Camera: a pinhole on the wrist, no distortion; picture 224 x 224 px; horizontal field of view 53.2 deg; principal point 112.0 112.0 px. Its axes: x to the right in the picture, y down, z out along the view. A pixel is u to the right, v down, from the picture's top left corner.
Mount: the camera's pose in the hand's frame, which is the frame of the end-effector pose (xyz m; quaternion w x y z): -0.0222 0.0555 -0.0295 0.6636 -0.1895 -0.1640 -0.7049
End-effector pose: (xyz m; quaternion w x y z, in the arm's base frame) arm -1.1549 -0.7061 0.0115 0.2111 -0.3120 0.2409 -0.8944
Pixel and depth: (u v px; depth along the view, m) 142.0 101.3 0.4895
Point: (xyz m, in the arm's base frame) -0.7995 -1.0096 0.1645
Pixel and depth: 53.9 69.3 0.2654
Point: -0.9461 -0.9237 -0.0360
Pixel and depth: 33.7 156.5 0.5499
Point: -0.8989 -1.2607 0.0418
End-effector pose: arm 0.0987 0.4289 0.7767 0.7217 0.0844 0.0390 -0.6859
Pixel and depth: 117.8 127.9 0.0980
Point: 0.1945 0.4337 0.8416
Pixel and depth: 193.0 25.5 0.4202
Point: 0.2001 0.5302 1.2232
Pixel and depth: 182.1 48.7 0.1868
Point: 0.1828 0.4720 0.9556
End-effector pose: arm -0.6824 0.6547 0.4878 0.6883 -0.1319 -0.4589 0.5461
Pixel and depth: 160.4 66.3 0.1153
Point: -0.8041 0.6255 0.4513
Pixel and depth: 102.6 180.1 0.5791
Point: -1.2611 0.7945 0.5930
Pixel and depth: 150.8 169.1 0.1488
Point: -0.8345 0.6756 0.4897
